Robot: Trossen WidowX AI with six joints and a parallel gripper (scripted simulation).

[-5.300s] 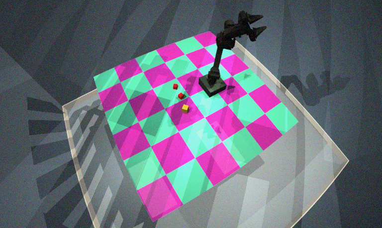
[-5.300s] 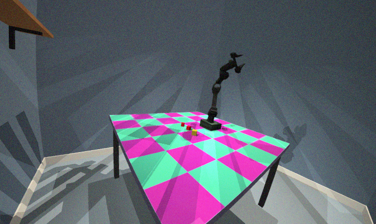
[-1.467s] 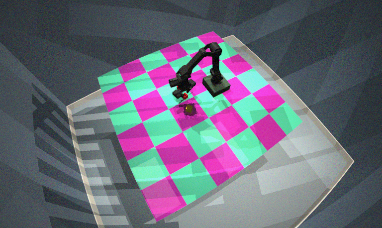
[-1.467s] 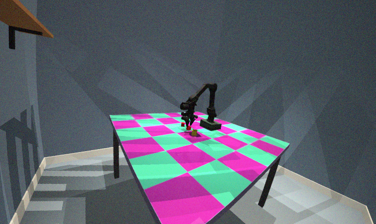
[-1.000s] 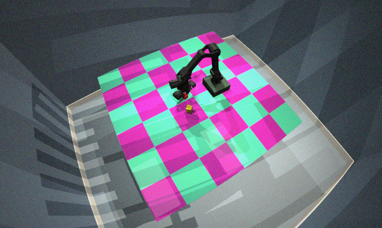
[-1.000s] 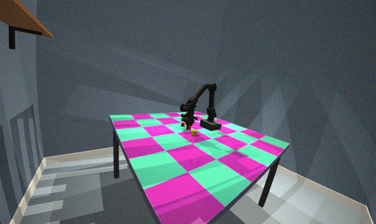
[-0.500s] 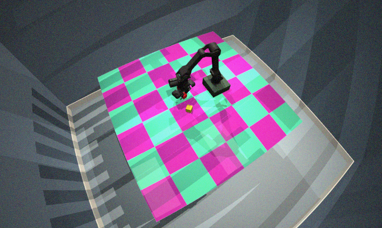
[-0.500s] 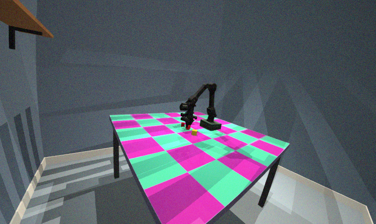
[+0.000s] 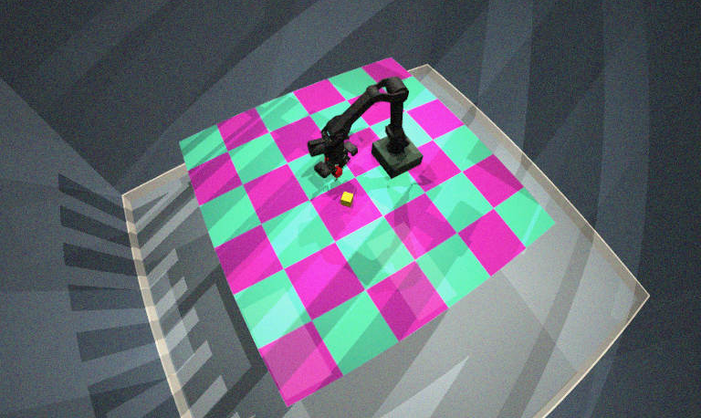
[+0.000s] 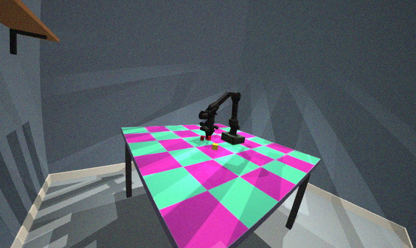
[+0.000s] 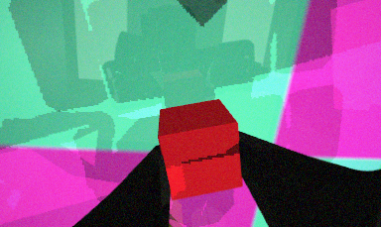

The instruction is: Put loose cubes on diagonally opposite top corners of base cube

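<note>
The yellow cube is 120 mm to the left of my gripper tip, 30 mm below it and 10 mm ahead of it. Round my gripper tip: red cube right at my gripper tip.
</note>
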